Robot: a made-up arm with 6 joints.
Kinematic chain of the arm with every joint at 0, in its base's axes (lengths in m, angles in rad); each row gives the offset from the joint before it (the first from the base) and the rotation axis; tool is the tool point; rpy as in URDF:
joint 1: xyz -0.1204 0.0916 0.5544 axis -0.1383 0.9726 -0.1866
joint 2: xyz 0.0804 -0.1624 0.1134 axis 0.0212 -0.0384 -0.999
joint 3: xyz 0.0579 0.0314 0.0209 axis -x
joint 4: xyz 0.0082 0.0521 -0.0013 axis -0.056 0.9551 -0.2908
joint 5: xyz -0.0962 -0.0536 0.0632 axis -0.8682 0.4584 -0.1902
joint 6: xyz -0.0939 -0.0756 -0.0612 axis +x
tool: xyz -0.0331 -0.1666 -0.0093 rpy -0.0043 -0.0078 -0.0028
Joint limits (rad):
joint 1: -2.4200..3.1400
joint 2: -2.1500..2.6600
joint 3: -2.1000..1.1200
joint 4: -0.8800..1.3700
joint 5: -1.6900..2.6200
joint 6: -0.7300..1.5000
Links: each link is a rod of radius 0.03 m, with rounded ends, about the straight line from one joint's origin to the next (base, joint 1, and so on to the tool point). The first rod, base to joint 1, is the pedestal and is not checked.
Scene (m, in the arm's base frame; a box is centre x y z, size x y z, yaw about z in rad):
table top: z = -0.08
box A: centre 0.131 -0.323 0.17 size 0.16 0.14 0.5 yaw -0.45
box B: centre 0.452 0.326 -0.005 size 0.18 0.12 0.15 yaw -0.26
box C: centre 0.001 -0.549 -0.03 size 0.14 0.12 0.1 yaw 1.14
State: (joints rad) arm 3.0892 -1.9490 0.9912 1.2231 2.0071 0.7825
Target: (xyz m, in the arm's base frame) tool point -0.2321 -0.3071 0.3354
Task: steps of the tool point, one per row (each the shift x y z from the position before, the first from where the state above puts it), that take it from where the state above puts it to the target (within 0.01 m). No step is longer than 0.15 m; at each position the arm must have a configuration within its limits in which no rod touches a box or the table.
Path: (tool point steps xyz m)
1: -0.0417 -0.0920 -0.0923
2: -0.0915 -0.0767 -0.0703
3: -0.1249 -0.0516 -0.0337
4: -0.1359 -0.0239 0.0106
5: 0.0353 -0.1148 0.0629
6: -0.0035 -0.0631 0.0860
7: -0.0432 -0.0015 0.0661
8: -0.0535 0.0565 0.0187

